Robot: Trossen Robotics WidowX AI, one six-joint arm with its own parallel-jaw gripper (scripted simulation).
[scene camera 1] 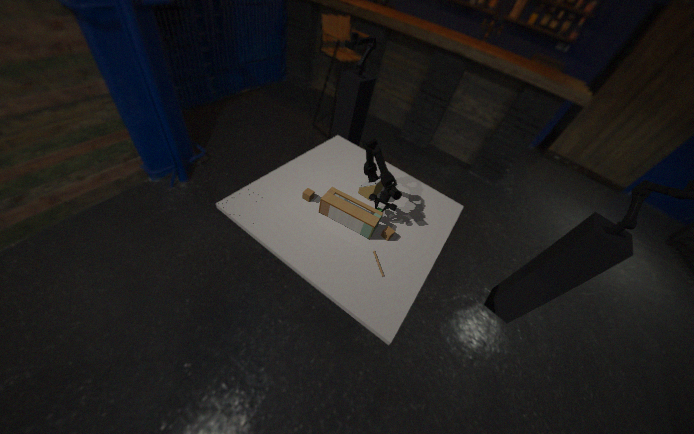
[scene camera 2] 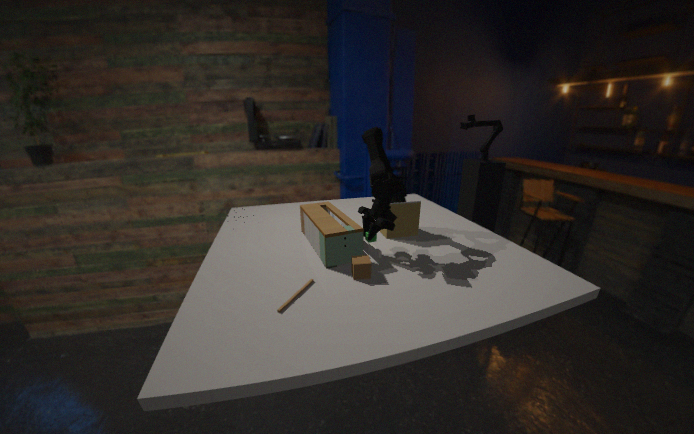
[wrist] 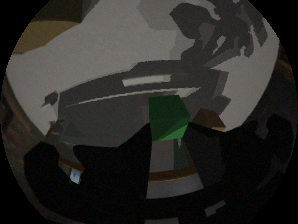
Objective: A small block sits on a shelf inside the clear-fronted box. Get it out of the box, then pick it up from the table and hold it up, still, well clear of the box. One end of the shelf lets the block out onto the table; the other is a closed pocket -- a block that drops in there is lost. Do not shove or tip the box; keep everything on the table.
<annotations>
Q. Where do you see a box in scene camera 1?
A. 335, 204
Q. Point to a box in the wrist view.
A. At 110, 130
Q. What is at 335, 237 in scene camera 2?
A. A box.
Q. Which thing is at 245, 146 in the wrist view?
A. The gripper.
</annotations>
